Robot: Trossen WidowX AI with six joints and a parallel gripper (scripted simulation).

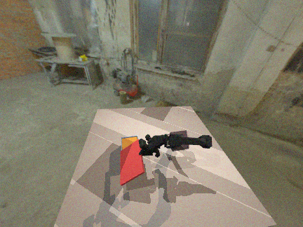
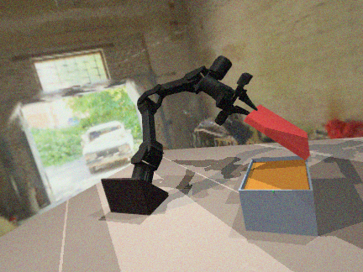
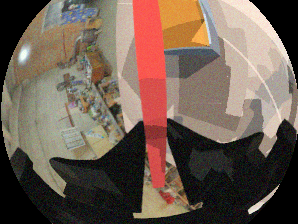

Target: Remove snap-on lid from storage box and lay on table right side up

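The red lid is 6 cm ahead of my gripper tip, 1 cm to the right of it and 5 cm below it. Also, from my gripper tip: storage box 5 cm ahead, 19 cm to the right, 18 cm below.
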